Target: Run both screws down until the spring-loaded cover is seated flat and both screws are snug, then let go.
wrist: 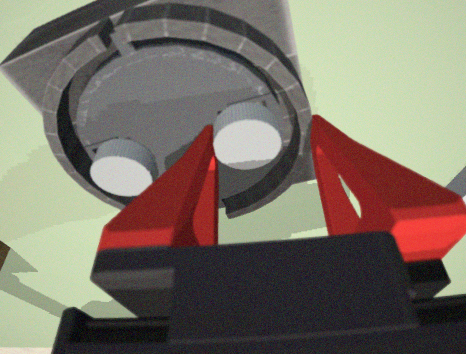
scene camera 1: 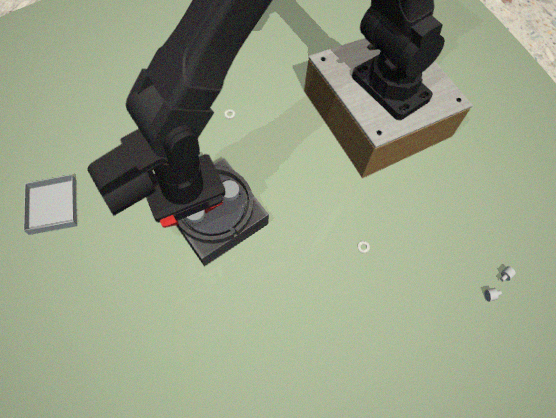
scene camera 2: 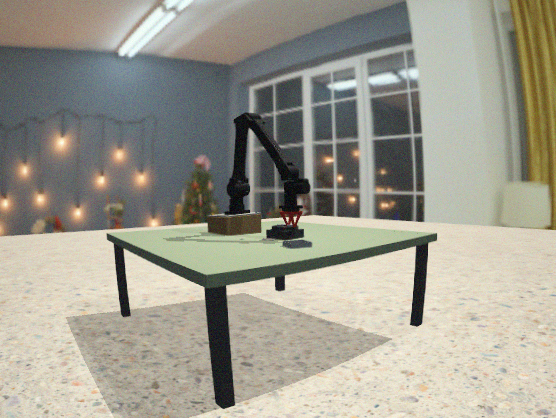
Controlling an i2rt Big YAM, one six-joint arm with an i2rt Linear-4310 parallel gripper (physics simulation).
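Pixels of known places: gripper, fingertip midpoint: [wrist: 262, 130] [scene camera 1: 190, 215] [scene camera 2: 291, 227]; arm's base at its link origin: [scene camera 1: 391, 87] [scene camera 2: 237, 213].
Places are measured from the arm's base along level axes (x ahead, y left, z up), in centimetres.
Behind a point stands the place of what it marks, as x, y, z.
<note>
A grey round cover [scene camera 1: 220, 216] {35.5, 0.6, -5.2} [wrist: 150, 100] {35.0, 0.9, -5.2} lies inside the ring of a dark square housing [scene camera 1: 205, 254] {40.7, 4.0, -6.1} [scene camera 2: 285, 233] {40.9, -8.2, -7.0} [wrist: 272, 17] {40.8, 2.2, -6.1}. Two screws with pale round heads stand in it: one screw [scene camera 1: 195, 215] {38.7, -1.2, -3.8} [wrist: 247, 142] {38.5, -1.7, -3.8} on the tray side, the other screw [scene camera 1: 230, 189] {31.9, -1.7, -3.9} [wrist: 121, 172] {32.2, -1.5, -3.9} on the arm base side. My gripper [scene camera 1: 192, 213] {39.2, -2.1, -4.8} [scene camera 2: 292, 226] {39.2, -2.1, -4.8} [wrist: 262, 130] {39.2, -2.1, -4.8} is partly open around the tray-side screw. In the wrist view its left fingertip is right beside that head, and a gap shows between the head and the right fingertip. Whether the cover is flat cannot be told.
A shallow tray [scene camera 1: 50, 229] {59.6, -16.4, -9.5} [scene camera 2: 298, 244] {60.8, -23.6, -8.6} lies beyond the housing. One white washer [scene camera 1: 225, 114] {22.4, -17.6, -9.9} lies behind the housing, another washer [scene camera 1: 359, 247] {19.6, 16.6, -9.9} to its right. Two small knobs [scene camera 1: 508, 273] {2.8, 36.1, -8.1} [scene camera 1: 492, 294] {7.8, 36.7, -8.1} lie farther right. The arm stands on a wooden block [scene camera 1: 415, 145] {0.5, 9.1, -6.2} [scene camera 2: 234, 224] {7.9, -9.3, -4.6}.
</note>
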